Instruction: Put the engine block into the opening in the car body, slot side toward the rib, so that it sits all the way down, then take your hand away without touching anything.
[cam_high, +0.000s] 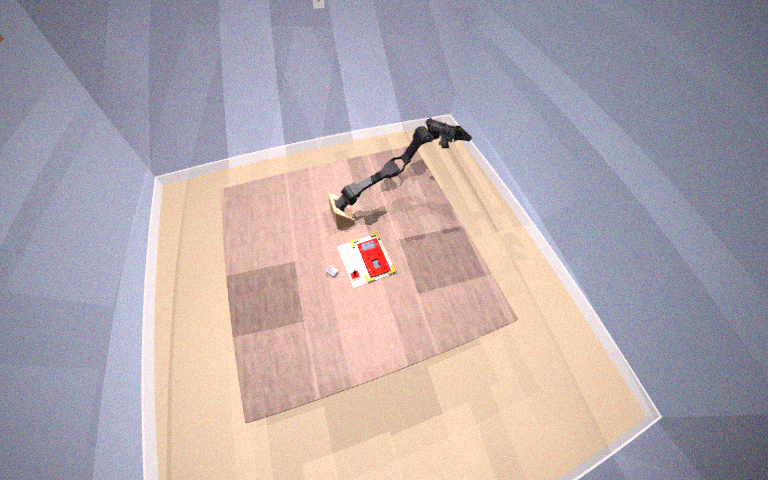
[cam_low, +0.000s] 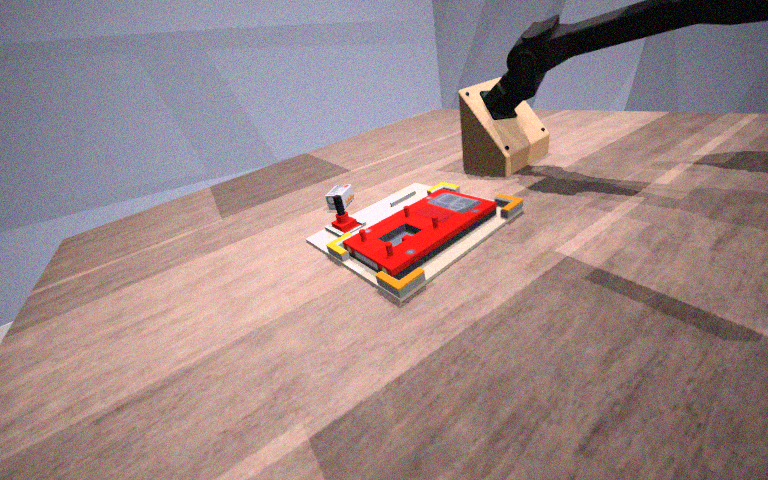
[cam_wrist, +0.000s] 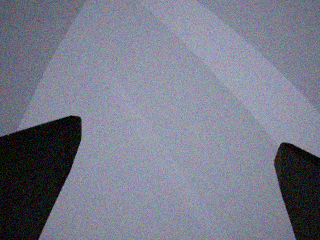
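Right now my gripper tip is 73 cm to the left of the grey engine block, 47 cm above it and 31 cm short of it.
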